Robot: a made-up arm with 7 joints.
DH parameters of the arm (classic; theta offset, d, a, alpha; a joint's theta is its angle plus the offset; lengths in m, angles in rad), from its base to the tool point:
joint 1: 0 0.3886 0 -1.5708
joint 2: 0 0 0 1.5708
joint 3: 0 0.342 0.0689 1.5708
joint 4: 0 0 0.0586 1.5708
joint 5: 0 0.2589 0 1.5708
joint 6: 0 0 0.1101 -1.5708
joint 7: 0 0.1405 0 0
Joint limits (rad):
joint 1: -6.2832..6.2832
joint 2: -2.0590..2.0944
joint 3: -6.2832..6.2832
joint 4: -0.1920..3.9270
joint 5: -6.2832..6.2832
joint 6: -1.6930..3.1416
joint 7: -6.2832..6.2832
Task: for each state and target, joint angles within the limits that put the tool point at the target. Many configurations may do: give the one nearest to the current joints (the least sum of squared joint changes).
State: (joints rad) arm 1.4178 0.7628 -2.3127 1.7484 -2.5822 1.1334 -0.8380
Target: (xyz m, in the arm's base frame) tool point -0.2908 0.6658 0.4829
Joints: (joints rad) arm 2.1191 1.7955 -2.4203 2.1244 -2.5300 1.7878 -0.8380
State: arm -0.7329 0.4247 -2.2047 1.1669 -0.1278 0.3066 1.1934
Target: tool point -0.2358 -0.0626 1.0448
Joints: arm -0.8350 0.5131 -2.6716 1.6429 -0.0379 0.1572 1.1934
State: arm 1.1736 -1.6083 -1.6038 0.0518 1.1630 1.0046 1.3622
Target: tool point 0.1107 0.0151 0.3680
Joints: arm 0.6855 -1.3287 -1.7847 -0.1450 1.1157 0.7594 1.3622
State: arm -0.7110 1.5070 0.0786 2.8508 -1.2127 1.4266 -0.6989
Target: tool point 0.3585 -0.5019 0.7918
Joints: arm -0.7512 0.9445 -0.0153 3.1765 -1.3084 1.4486 -0.6989
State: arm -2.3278 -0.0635 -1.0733 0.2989 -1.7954 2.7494 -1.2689
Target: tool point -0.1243 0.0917 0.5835
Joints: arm -2.0973 0.2765 -0.9698 -0.0827 -1.3854 2.8429 -1.2689
